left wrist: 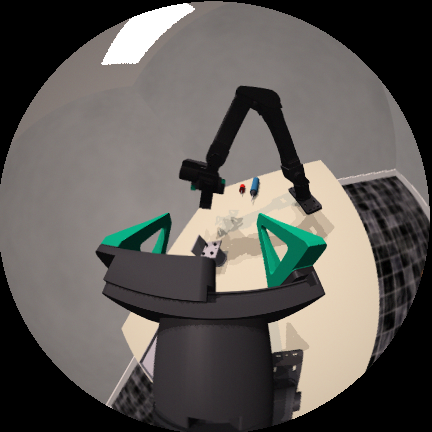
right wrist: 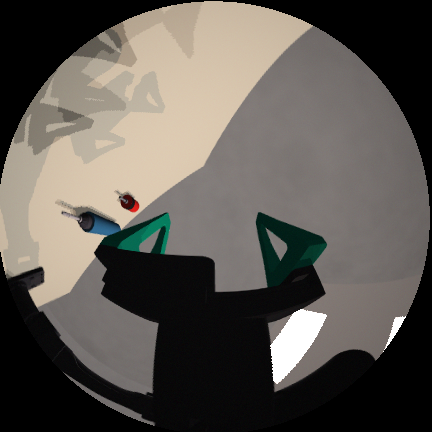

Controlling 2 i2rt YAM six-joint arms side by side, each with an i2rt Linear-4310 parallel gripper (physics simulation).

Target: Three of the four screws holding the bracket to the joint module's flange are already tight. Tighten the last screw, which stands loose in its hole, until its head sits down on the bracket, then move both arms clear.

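Places are measured from the left arm's base along level axes (x ahead, y left, z up), in millimetres.
Where they show: left gripper, fingertip midpoint: (left wrist: 213, 217); right gripper, fingertip midpoint: (right wrist: 212, 216); right arm's base, origin of the base link: (left wrist: 303, 197).
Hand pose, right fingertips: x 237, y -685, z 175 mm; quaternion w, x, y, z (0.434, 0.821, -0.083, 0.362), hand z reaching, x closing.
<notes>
Things, the pixels of their top centre, and the offset from my right fingertips. "spot": a spot on its surface instead. Level surfaces: height alone.
- dark joint module, middle of its top: (left wrist: 209, 249) 16 mm back, 287 mm left, 110 mm down
- blue screwdriver, surface spot: (right wrist: 102, 224) (left wrist: 250, 187) spot: 170 mm back, 105 mm right, 139 mm down
- short red screwdriver, middle of its top: (right wrist: 130, 206) (left wrist: 240, 187) 107 mm back, 162 mm right, 140 mm down
- pale table, its level: 175 mm down
The bracket (left wrist: 211, 248), a pale plate with dark holes or screw heads, sits with the dark joint module (left wrist: 220, 258) on the table, seen between my left fingers in the left wrist view. Which screw stands loose is too small to tell. A blue screwdriver (left wrist: 254, 186) (right wrist: 102, 224) and a short red screwdriver (left wrist: 242, 188) (right wrist: 129, 203) lie side by side on the table. My left gripper (left wrist: 213, 217) is open and empty, held back from the bracket. My right gripper (right wrist: 212, 216) is open and empty, above and to one side of the two screwdrivers.
The pale table (left wrist: 345, 280) (right wrist: 170, 135) carries shadows of the arms. The right arm (left wrist: 277, 125) arches over the table's far end in the left wrist view. A dark base plate (left wrist: 287, 365) shows at the bottom of that view. Grey walls stand beyond the table edge.
</notes>
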